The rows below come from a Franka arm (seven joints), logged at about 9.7 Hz.
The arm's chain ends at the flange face. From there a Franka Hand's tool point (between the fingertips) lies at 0.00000 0.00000 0.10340 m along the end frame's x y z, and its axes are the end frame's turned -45 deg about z.
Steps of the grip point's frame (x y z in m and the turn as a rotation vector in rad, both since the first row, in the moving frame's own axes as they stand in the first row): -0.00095 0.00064 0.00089 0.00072 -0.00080 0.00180; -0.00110 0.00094 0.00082 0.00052 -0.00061 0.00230; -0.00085 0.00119 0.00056 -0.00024 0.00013 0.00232; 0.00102 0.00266 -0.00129 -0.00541 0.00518 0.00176; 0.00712 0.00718 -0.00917 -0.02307 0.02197 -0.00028; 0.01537 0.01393 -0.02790 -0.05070 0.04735 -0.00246; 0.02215 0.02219 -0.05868 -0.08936 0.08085 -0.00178; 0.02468 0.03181 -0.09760 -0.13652 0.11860 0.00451; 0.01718 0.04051 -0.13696 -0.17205 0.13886 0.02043
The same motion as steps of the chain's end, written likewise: -0.00011 0.00112 0.00089 -0.00006 -0.00107 0.00180; -0.00003 0.00144 0.00082 -0.00006 -0.00080 0.00230; 0.00021 0.00143 0.00056 -0.00008 0.00026 0.00232; 0.00183 0.00114 -0.00129 -0.00016 0.00749 0.00176; 0.00682 -0.00004 -0.00912 -0.00078 0.03185 -0.00028; 0.01355 -0.00125 -0.02765 -0.00237 0.06933 -0.00246; 0.01894 -0.00058 -0.05793 -0.00602 0.12036 -0.00178; 0.02140 0.00370 -0.09591 -0.01267 0.18040 0.00451; 0.01827 0.01386 -0.13444 -0.02347 0.21985 0.02043
